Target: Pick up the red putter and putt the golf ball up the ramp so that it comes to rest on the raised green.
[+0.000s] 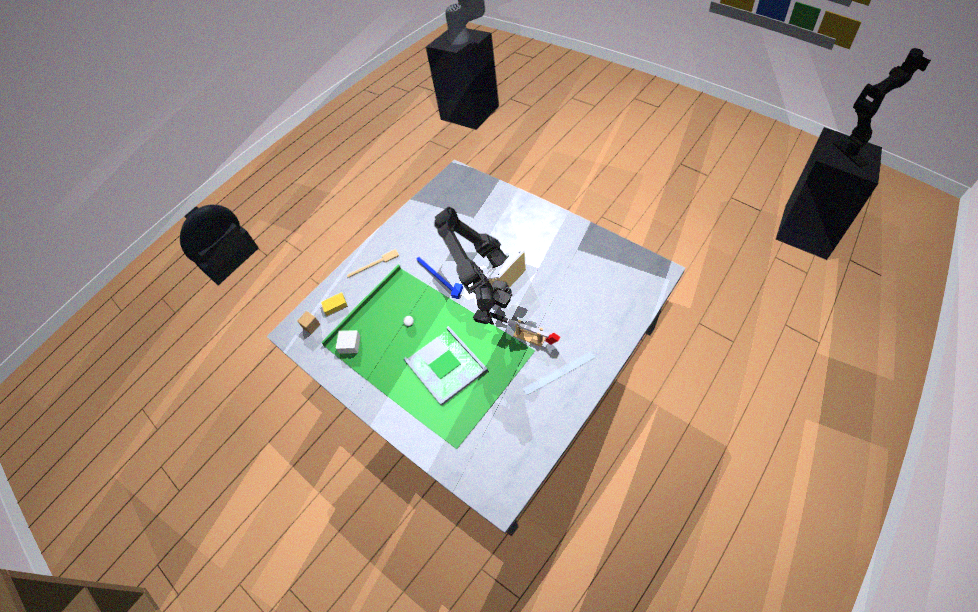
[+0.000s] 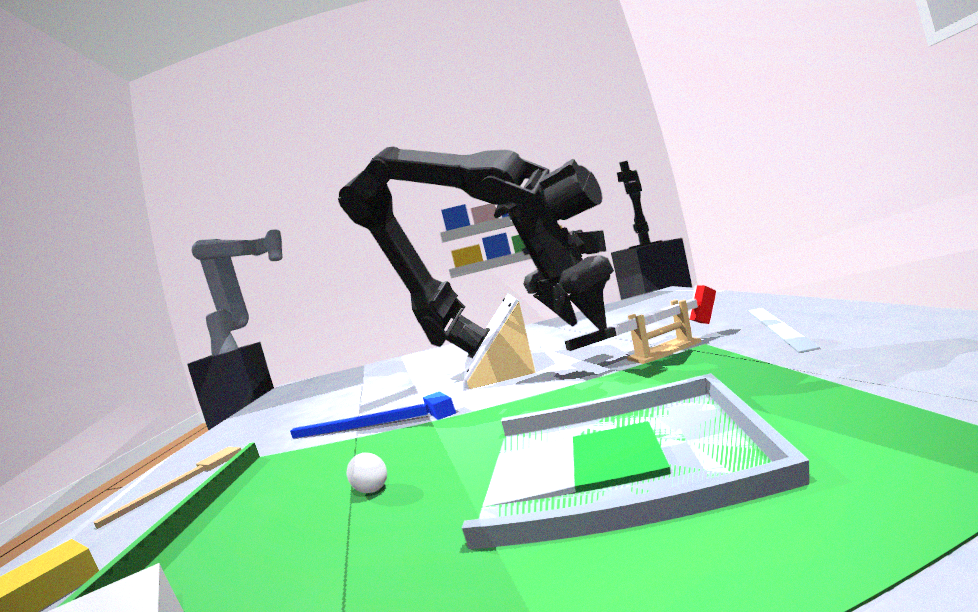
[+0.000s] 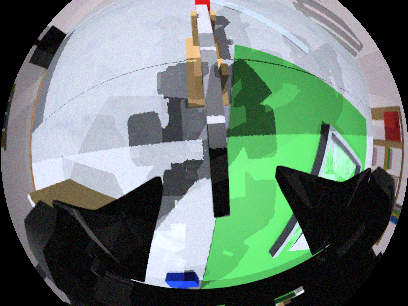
same spot on green mat: [image 3: 278, 109] = [image 2: 672, 370]
